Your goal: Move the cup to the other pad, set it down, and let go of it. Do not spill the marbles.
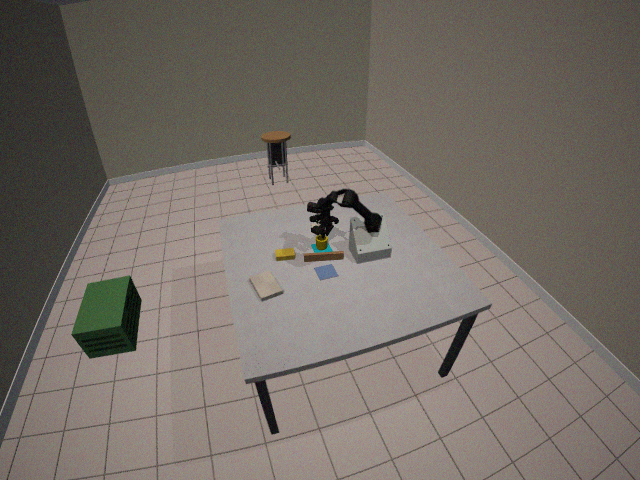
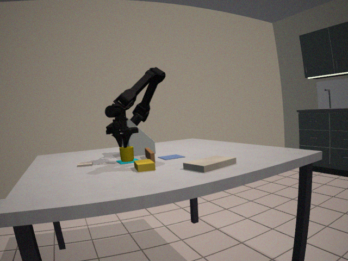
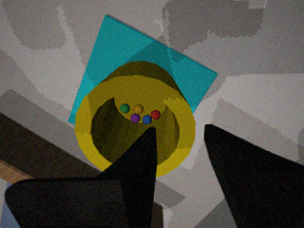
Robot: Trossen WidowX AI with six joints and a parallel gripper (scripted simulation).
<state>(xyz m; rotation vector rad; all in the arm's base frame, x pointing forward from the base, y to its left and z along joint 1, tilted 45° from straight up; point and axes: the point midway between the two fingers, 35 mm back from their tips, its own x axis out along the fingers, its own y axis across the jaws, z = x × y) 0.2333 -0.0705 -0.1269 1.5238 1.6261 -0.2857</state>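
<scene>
Now: gripper tip 30 mm above the yellow cup, 20 mm short of it and 10 mm to the right of it. The rest, counted from my gripper tip: small beige tile 200 mm to the right, 60 mm below, 30 mm behind; brown wooden bar 120 mm to the left, 60 mm ahead, 50 mm below; cyan pad 80 mm below, 30 mm ahead, 10 mm to the left.
</scene>
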